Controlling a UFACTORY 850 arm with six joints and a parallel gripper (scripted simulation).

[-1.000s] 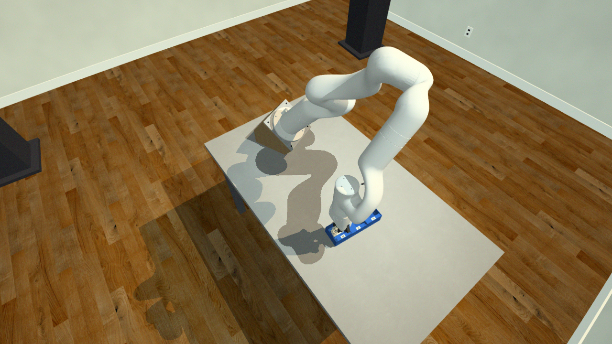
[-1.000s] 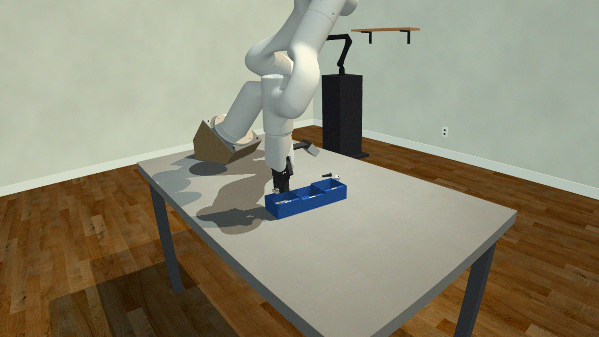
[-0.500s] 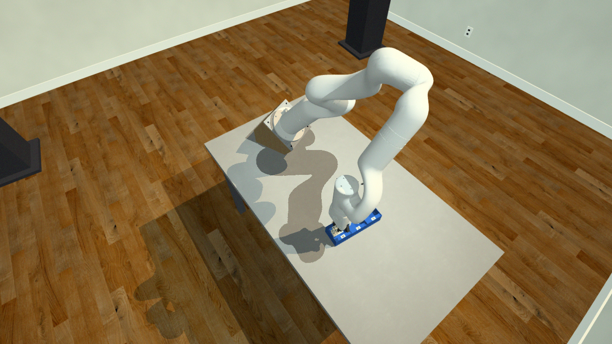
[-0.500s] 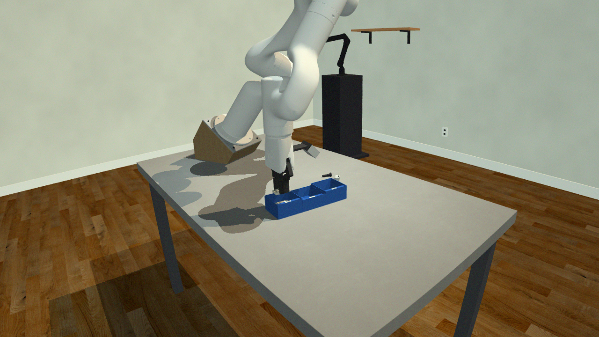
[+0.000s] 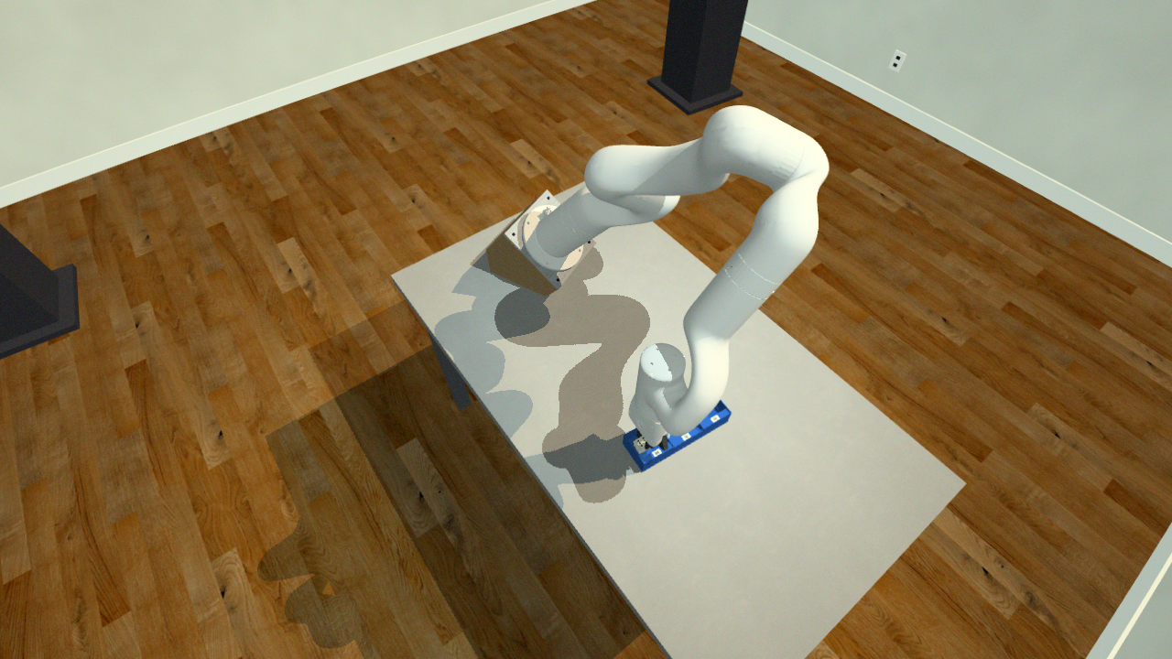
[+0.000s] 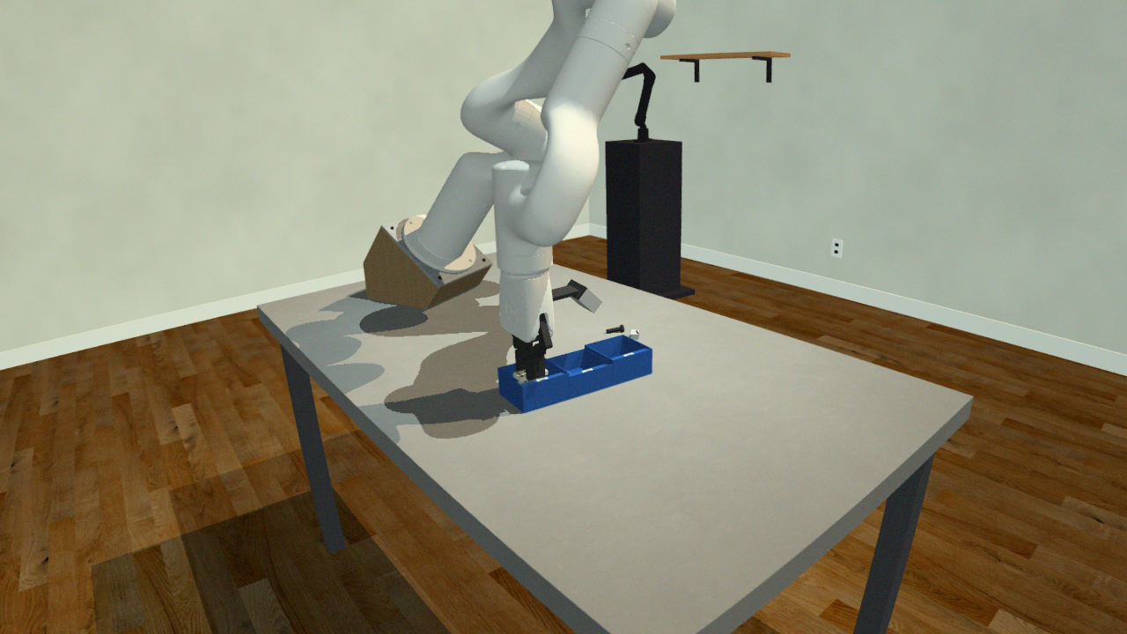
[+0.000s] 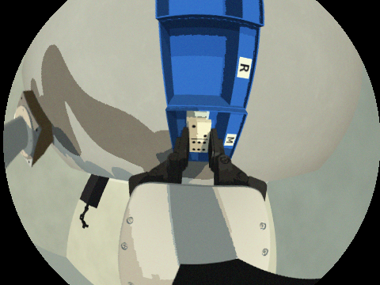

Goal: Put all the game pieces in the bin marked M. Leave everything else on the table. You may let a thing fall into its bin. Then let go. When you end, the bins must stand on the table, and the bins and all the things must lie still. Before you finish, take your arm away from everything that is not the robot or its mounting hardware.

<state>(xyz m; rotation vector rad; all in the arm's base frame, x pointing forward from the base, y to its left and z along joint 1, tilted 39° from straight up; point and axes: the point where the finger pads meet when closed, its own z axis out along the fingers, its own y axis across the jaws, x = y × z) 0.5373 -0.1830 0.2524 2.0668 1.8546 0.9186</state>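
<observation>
My hand is 5 cm above the white domino. The rest, counted from my hand: blue three-part bin (8 cm to the left, 3 cm below, 1 cm ahead); white part (30 cm to the left, 10 cm behind, 5 cm below); black bolt (28 cm to the left, 15 cm behind, 5 cm below).
</observation>
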